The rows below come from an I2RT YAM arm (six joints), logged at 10 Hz.
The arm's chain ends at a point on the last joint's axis. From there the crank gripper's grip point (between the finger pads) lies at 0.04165 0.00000 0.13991 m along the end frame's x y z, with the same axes.
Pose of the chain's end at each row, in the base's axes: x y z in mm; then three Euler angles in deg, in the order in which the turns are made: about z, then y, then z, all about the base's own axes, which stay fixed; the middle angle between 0 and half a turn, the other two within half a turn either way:
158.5, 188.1, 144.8, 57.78, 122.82, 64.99
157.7, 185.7, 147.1, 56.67, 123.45, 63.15
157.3, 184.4, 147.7, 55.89, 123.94, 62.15
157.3, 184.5, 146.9, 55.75, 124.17, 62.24
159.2, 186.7, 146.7, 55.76, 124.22, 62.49
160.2, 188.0, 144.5, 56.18, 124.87, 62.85
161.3, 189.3, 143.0, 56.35, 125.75, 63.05
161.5, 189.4, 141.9, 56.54, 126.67, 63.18
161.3, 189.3, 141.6, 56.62, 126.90, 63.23
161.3, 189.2, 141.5, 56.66, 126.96, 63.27
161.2, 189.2, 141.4, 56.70, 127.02, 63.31
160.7, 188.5, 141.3, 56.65, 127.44, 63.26
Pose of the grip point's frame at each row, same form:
171.2, 298.6, 50.3, 57.78, 122.82, 64.99
173.7, 294.3, 50.9, 56.67, 123.45, 63.15
174.9, 291.6, 50.2, 55.89, 123.94, 62.15
174.6, 291.3, 48.9, 55.75, 124.17, 62.24
176.0, 293.5, 48.6, 55.76, 124.22, 62.49
175.7, 294.1, 45.5, 56.18, 124.87, 62.85
175.7, 294.2, 42.5, 56.35, 125.75, 63.05
174.9, 293.0, 39.9, 56.54, 126.67, 63.18
174.4, 292.6, 39.3, 56.62, 126.90, 63.23
174.3, 292.4, 39.1, 56.66, 126.96, 63.27
174.1, 292.3, 38.9, 56.70, 127.02, 63.31
173.3, 290.9, 38.1, 56.65, 127.44, 63.26

